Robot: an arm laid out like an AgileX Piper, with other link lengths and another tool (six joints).
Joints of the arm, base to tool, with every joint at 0 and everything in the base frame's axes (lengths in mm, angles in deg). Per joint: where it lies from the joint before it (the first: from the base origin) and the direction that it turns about. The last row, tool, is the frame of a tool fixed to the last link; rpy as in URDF.
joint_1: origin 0 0 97.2 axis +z
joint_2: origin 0 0 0 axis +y
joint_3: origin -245.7 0 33.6 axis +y
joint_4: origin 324.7 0 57.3 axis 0.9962 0 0.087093
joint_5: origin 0 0 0 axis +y
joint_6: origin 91.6 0 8 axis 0.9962 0 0.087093
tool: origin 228.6 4 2.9 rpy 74.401 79.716 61.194
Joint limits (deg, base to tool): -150..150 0..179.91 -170..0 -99.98..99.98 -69.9..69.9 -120..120
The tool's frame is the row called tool.
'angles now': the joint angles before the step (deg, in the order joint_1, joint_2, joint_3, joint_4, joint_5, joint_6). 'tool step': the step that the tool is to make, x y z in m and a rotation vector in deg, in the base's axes. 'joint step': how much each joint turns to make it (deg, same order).
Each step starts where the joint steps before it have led.
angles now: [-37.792 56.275 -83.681 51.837 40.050 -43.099]
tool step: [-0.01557 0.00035 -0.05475 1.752 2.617 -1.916]
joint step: [0.001 -8.602 12.905 -1.232 -1.932 0.099]
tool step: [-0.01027 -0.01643 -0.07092 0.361 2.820 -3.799]
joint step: [-0.003 -7.818 14.634 -0.760 -4.980 -2.629]
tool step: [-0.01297 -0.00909 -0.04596 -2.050 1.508 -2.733]
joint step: [0.005 -6.612 10.443 -0.262 -3.846 -3.561]
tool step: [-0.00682 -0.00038 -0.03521 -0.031 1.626 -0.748]
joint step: [-0.005 -4.039 6.458 -0.095 -1.074 -1.246]
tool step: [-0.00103 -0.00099 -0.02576 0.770 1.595 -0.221]
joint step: [0.003 -1.293 3.421 -0.005 -0.355 -0.462]
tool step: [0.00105 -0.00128 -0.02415 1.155 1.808 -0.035]
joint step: [-0.002 -0.081 2.353 0.006 -0.082 -0.230]
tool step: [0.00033 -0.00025 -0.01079 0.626 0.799 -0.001]
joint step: [0.002 0.000 1.013 -0.004 -0.001 0.010]
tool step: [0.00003 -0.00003 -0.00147 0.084 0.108 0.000]
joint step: [-0.003 -0.001 0.139 0.006 0.001 -0.006]
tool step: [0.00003 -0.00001 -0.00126 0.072 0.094 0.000]
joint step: [0.005 -0.001 0.118 -0.010 -0.003 0.009]
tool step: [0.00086 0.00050 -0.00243 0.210 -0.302 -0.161]
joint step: [0.651 -0.295 0.771 0.004 -1.034 0.240]
